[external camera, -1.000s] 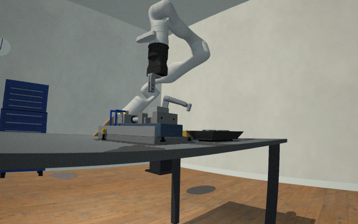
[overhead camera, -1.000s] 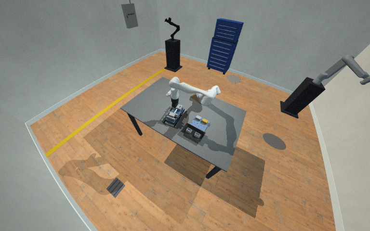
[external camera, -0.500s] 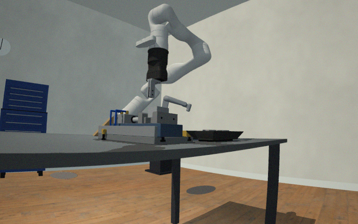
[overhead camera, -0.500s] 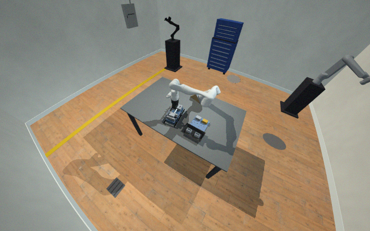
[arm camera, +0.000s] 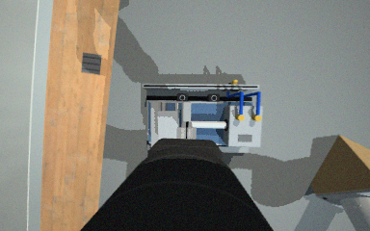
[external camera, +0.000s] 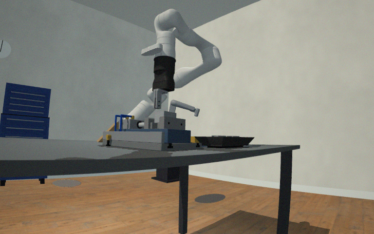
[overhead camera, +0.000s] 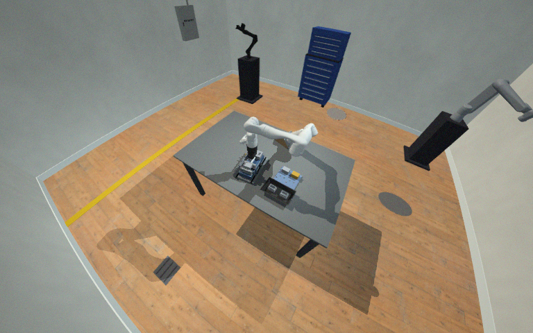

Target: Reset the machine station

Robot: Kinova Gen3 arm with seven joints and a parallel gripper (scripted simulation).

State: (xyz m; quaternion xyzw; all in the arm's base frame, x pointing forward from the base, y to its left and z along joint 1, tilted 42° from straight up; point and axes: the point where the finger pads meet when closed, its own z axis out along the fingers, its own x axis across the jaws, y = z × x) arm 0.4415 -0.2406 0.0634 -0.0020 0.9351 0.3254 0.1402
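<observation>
My hand is 4 cm short of the gray blank, 1 cm to the right of it and 5 cm above it. The rest, counted from my hand: yellow brass blank (14 cm behind, 36 cm to the left, 12 cm below).
</observation>
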